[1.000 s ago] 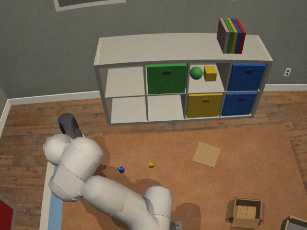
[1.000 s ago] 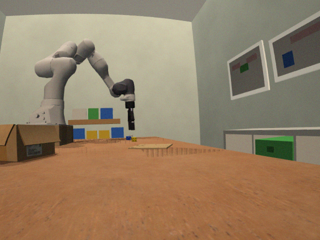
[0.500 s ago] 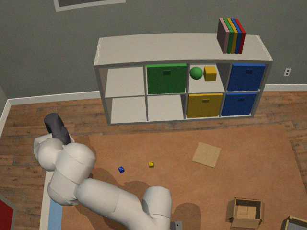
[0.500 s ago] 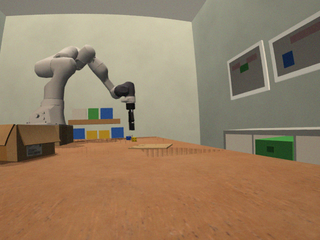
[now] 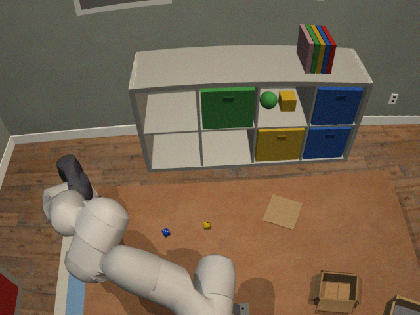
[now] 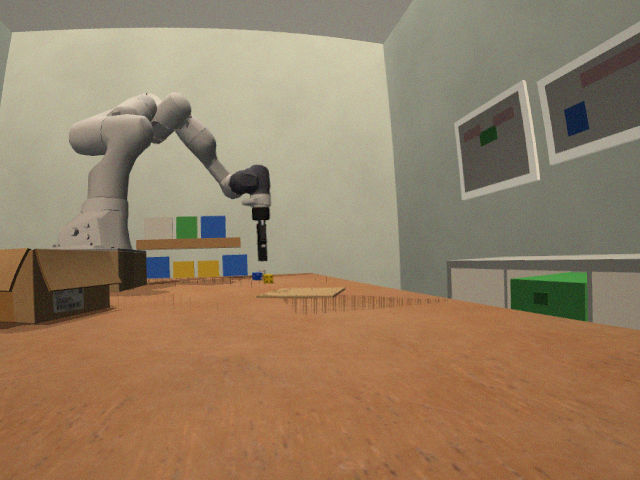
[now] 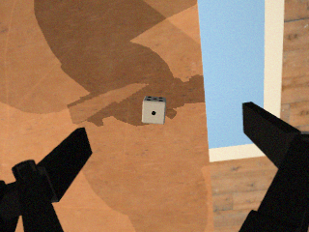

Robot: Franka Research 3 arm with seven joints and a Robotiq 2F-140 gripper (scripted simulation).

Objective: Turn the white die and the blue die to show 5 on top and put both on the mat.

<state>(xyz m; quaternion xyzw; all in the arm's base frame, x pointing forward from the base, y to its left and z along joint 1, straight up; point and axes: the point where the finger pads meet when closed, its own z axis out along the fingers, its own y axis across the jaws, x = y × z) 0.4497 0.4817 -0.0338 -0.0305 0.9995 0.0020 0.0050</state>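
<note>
Right now my hand is 1 cm to the left of the white die and 6 cm above it. Round my hand: tan mat (6 cm ahead, 78 cm to the right, 7 cm below); yellow die (1 cm ahead, 46 cm to the right, 6 cm below); blue die (2 cm behind, 29 cm to the right, 6 cm below).
</note>
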